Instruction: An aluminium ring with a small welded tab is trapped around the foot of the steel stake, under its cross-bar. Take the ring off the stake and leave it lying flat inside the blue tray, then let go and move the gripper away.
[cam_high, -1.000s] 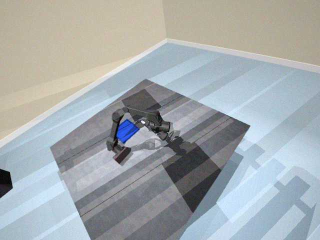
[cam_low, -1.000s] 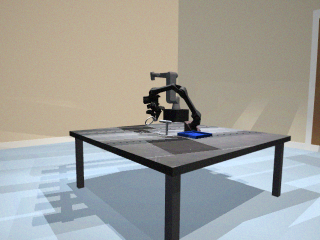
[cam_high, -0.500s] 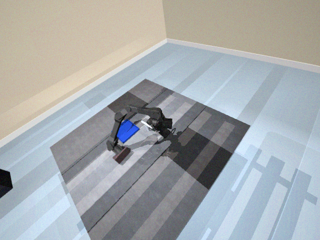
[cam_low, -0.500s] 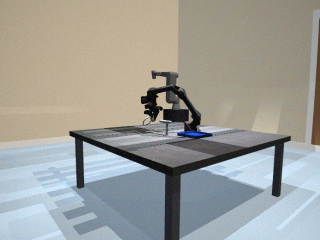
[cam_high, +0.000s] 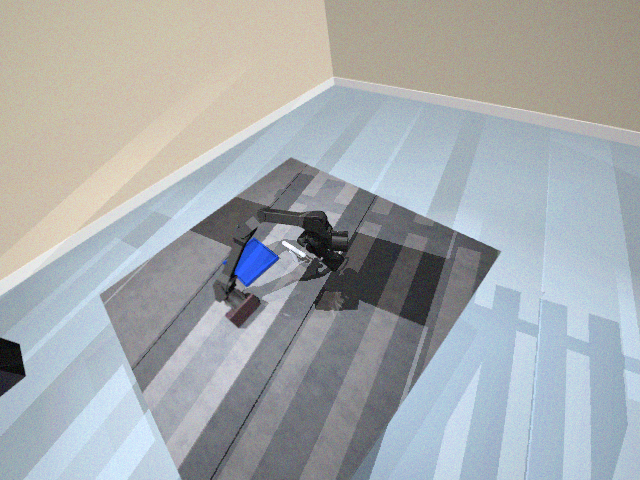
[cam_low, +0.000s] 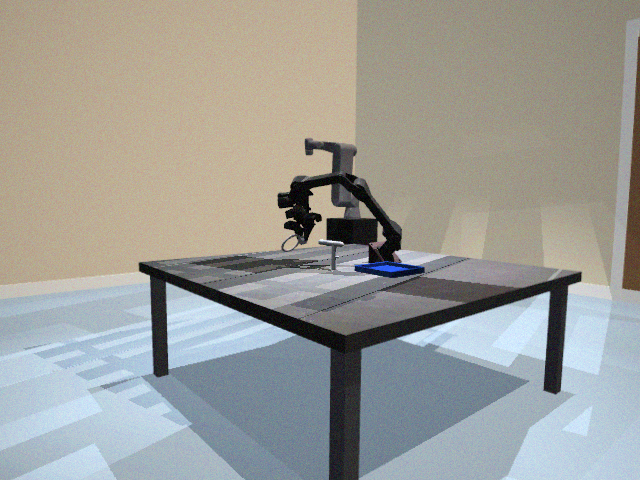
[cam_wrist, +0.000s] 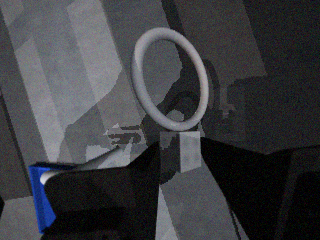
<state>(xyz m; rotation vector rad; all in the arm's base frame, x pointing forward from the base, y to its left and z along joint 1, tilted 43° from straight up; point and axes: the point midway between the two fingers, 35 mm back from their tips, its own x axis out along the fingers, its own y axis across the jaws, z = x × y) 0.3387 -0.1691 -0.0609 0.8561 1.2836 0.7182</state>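
Right now the aluminium ring is 5 cm ahead of my gripper tip. The rest, counted from my gripper tip: blue tray 17 cm behind, 32 cm to the left, 9 cm below.
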